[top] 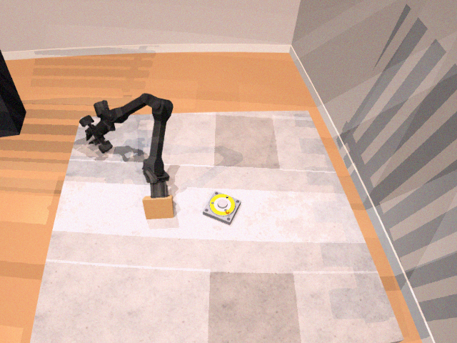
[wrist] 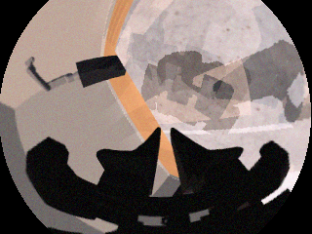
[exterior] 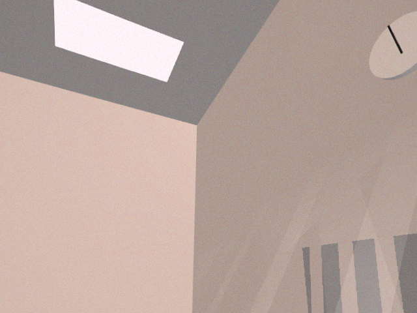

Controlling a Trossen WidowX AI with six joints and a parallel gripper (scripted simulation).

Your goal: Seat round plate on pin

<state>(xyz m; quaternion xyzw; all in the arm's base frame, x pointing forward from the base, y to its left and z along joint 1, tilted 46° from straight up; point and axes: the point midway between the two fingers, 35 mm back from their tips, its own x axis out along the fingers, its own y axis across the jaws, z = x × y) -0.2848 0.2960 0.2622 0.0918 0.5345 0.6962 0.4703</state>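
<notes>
My gripper tip is now 560 mm short of the grey square base, 440 mm to the left of it and 40 mm above it.
</notes>
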